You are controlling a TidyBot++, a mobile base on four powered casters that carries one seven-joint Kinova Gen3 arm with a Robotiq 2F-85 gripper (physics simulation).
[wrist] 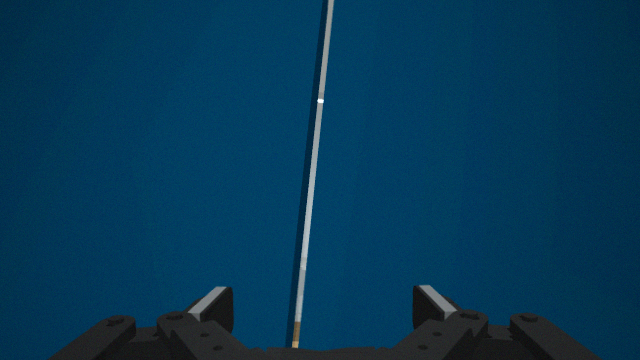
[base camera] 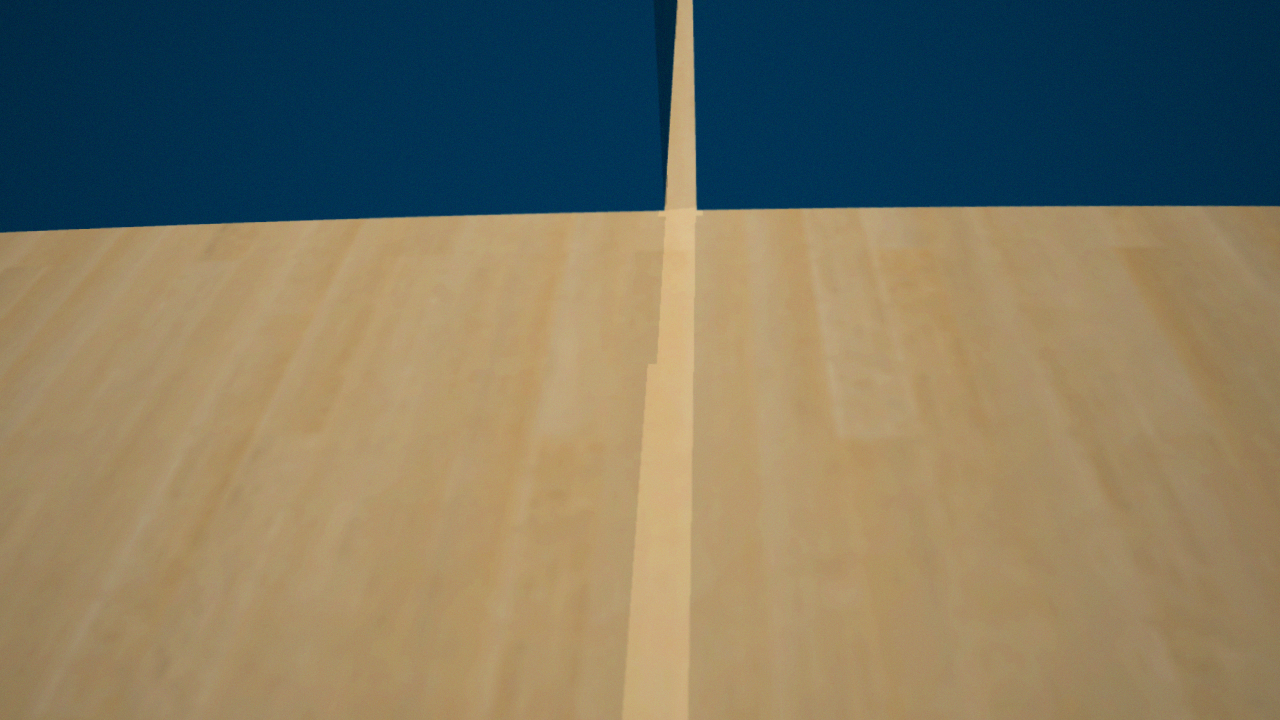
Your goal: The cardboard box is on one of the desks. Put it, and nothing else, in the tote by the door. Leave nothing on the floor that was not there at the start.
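Places are measured from the arm's base along level axes (x right, y ahead, z up), in centimetres.
Where they show: gripper, between the fingertips: (wrist: pixel 322 307).
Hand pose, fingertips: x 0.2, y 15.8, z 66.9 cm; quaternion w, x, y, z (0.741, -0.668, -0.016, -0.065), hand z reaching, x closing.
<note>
After its pixels a point has its place.
My gripper (wrist: pixel 322 307) @[x 0.2, y 15.8, z 66.9 cm] is open, with its two fingers wide apart at the bottom of the wrist view and no object between them. A dark blue panelled surface fills the view behind the fingers. The cardboard box, the desks, the tote and the door do not show in either view.
Dark blue panels (base camera: pixel 340 107) @[x -25.1, y 64.0, z -29.9 cm] (wrist: pixel 175 150) @[x -28.2, y 64.1, z 82.3 cm] stand upright in front of the base, with a narrow gap between them. A thin light strip shows through the gap. The wooden floor (base camera: pixel 358 492) @[x -19.2, y 36.9, z -39.7 cm] runs up to the panels' lower edge.
</note>
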